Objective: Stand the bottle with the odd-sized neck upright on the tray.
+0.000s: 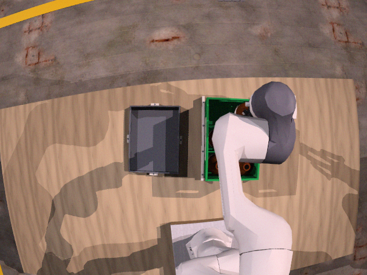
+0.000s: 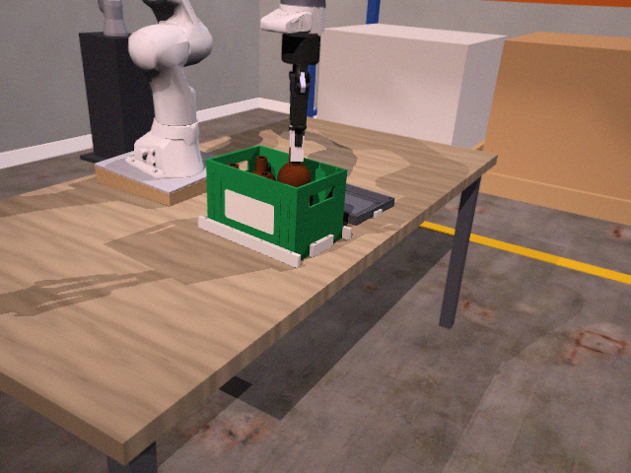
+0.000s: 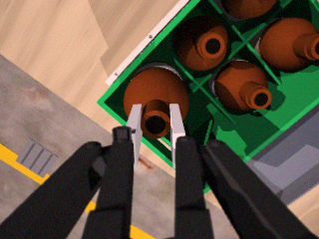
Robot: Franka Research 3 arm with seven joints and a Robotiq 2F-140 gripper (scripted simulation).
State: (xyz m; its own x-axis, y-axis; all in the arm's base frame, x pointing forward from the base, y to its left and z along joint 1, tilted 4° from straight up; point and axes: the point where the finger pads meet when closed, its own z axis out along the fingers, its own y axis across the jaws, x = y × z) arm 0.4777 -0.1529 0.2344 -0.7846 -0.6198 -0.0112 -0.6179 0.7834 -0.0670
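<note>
Now: the brown bottle 90 mm below my hand. From my hand the other things lie so: dark grey tray (330 mm to the left, 240 mm below, 60 mm behind); then green crate (170 mm below, 80 mm behind, 50 mm to the left).
</note>
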